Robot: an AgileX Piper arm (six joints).
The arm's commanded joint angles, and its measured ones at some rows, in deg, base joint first. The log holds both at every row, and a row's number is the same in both.
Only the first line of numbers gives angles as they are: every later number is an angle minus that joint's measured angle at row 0.
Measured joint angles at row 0: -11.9, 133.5, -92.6, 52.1, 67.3, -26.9
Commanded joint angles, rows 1 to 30: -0.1, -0.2, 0.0, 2.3, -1.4, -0.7; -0.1, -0.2, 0.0, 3.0, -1.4, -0.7; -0.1, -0.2, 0.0, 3.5, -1.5, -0.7; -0.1, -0.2, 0.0, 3.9, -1.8, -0.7; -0.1, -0.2, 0.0, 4.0, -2.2, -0.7; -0.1, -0.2, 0.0, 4.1, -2.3, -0.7; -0.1, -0.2, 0.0, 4.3, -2.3, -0.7; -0.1, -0.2, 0.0, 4.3, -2.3, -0.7; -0.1, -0.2, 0.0, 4.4, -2.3, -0.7; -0.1, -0.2, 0.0, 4.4, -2.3, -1.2; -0.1, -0.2, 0.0, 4.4, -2.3, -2.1; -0.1, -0.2, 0.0, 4.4, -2.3, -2.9; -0.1, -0.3, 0.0, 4.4, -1.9, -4.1; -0.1, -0.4, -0.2, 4.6, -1.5, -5.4; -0.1, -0.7, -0.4, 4.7, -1.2, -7.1; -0.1, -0.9, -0.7, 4.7, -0.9, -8.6; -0.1, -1.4, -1.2, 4.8, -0.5, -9.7; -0.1, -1.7, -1.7, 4.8, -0.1, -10.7; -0.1, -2.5, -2.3, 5.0, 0.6, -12.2; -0.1, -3.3, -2.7, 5.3, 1.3, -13.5; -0.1, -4.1, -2.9, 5.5, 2.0, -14.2; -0.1, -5.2, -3.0, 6.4, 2.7, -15.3; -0.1, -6.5, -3.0, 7.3, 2.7, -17.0; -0.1, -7.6, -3.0, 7.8, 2.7, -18.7; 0.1, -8.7, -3.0, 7.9, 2.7, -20.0; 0.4, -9.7, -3.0, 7.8, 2.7, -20.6; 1.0, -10.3, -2.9, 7.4, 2.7, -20.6; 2.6, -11.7, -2.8, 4.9, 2.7, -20.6; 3.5, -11.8, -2.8, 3.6, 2.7, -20.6; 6.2, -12.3, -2.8, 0.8, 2.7, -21.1
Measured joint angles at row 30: 1.3, -10.3, -2.7, 6.2, 1.8, -19.4
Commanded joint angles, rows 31 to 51: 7.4, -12.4, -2.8, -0.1, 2.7, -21.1; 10.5, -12.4, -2.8, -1.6, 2.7, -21.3; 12.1, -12.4, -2.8, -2.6, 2.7, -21.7; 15.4, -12.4, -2.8, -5.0, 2.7, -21.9; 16.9, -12.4, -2.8, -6.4, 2.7, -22.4; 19.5, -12.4, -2.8, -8.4, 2.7, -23.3; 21.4, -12.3, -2.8, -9.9, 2.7, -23.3; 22.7, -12.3, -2.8, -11.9, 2.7, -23.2; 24.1, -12.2, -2.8, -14.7, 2.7, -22.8; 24.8, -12.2, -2.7, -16.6, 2.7, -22.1; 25.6, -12.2, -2.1, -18.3, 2.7, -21.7; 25.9, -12.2, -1.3, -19.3, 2.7, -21.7; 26.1, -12.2, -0.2, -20.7, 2.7, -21.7; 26.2, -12.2, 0.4, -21.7, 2.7, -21.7; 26.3, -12.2, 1.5, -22.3, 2.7, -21.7; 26.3, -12.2, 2.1, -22.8, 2.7, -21.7; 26.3, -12.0, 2.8, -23.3, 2.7, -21.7; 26.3, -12.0, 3.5, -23.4, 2.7, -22.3; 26.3, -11.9, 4.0, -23.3, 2.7, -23.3; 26.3, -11.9, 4.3, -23.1, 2.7, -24.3; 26.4, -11.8, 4.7, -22.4, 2.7, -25.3
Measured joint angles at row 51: 26.2, -11.6, 3.0, -22.7, 2.3, -22.2
